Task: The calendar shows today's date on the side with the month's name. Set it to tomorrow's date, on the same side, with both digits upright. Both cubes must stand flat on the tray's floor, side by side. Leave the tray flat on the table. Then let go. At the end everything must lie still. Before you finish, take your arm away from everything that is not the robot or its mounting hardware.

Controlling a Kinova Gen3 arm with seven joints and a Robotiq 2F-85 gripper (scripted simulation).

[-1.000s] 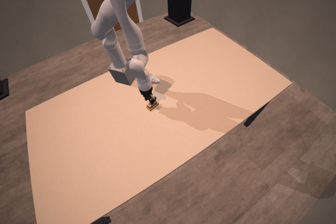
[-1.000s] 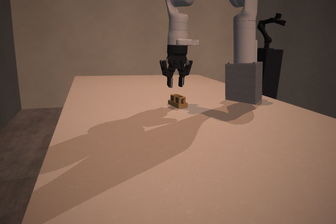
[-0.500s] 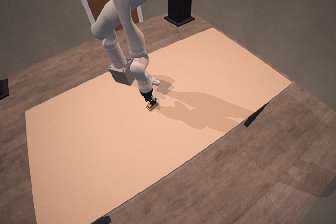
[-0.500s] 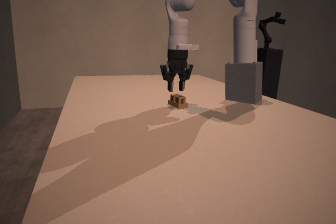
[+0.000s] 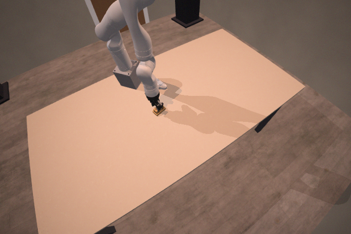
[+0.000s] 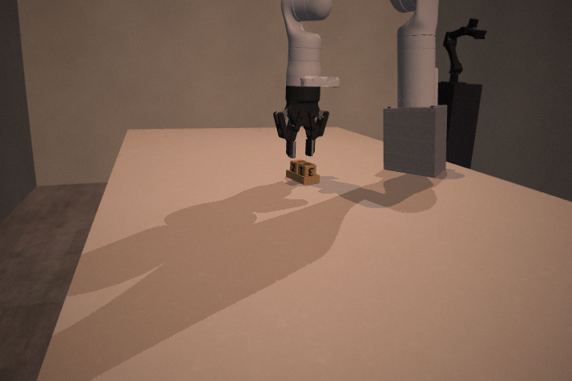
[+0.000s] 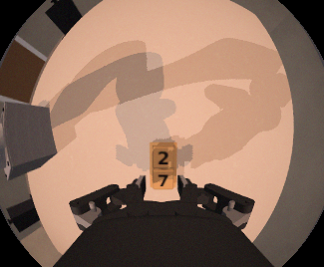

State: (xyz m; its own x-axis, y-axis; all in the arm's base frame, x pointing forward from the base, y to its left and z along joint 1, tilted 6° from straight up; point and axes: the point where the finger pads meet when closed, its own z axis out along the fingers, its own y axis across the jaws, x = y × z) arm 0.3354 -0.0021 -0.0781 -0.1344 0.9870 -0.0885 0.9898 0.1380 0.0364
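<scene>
The wooden tray is 2 cm to the left of my hand and 6 cm below it.
</scene>
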